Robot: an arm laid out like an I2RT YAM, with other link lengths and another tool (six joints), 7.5 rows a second.
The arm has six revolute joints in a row. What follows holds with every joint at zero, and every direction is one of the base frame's.
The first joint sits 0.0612 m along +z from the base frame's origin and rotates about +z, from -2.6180 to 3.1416 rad.
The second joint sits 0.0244 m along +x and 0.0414 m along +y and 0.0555 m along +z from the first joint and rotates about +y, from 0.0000 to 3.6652 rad.
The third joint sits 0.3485 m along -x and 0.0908 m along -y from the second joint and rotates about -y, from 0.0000 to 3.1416 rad.
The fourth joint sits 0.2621 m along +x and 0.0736 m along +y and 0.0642 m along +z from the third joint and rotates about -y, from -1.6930 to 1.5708 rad.
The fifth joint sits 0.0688 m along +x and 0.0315 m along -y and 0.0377 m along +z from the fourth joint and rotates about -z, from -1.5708 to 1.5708 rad.
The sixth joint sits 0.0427 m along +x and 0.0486 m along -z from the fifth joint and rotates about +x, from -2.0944 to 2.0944 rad.
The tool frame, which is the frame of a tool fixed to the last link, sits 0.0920 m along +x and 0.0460 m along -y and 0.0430 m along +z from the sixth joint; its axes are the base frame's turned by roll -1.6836, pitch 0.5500 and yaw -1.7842 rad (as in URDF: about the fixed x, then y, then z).
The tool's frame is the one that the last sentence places.
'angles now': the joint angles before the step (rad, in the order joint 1, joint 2, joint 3, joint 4, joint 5, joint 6). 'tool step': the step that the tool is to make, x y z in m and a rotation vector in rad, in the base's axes. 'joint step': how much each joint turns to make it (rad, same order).
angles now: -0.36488, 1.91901, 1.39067, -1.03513, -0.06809, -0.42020
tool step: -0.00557, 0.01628, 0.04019, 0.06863, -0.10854, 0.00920
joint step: -0.00304, -0.09918, 0.00191, -0.02518, -0.10338, -0.00761
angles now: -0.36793, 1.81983, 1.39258, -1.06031, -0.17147, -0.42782
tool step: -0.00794, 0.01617, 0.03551, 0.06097, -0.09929, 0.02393
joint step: -0.00420, -0.08851, -0.00002, -0.02173, -0.09538, -0.01755
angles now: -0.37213, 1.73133, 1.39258, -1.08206, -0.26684, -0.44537
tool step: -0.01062, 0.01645, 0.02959, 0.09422, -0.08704, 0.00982
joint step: -0.01221, -0.07438, 0.00001, -0.02861, -0.12170, -0.00115
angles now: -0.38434, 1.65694, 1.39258, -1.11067, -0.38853, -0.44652
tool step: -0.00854, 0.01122, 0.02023, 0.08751, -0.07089, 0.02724
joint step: -0.02442, -0.04578, 0.00000, -0.02786, -0.11635, -0.03167
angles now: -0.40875, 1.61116, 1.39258, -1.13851, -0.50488, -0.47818
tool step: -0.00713, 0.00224, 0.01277, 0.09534, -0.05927, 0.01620
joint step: -0.04692, -0.01946, -0.00002, -0.03012, -0.12208, -0.04577
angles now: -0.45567, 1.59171, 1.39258, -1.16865, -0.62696, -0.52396
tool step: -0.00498, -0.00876, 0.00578, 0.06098, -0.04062, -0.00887
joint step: -0.05532, -0.00039, -0.00001, -0.01756, -0.08049, -0.04005
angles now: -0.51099, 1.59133, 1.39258, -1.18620, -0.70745, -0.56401
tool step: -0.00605, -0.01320, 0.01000, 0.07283, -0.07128, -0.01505
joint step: -0.07474, -0.00001, 0.00000, -0.01638, -0.10833, -0.05682
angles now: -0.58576, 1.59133, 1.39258, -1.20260, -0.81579, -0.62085
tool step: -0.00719, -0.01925, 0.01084, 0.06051, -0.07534, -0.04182
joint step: -0.08087, -0.00001, 0.00000, -0.00115, -0.09842, -0.03509
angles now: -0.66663, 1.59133, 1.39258, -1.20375, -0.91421, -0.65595
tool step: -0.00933, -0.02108, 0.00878, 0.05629, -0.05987, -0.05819
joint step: -0.07858, 0.00113, -0.00041, 0.00155, -0.08392, -0.01105
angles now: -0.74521, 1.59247, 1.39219, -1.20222, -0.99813, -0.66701
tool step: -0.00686, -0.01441, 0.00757, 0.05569, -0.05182, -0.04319
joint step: -0.05570, 0.00268, 0.00002, 0.00152, -0.07706, 0.00076
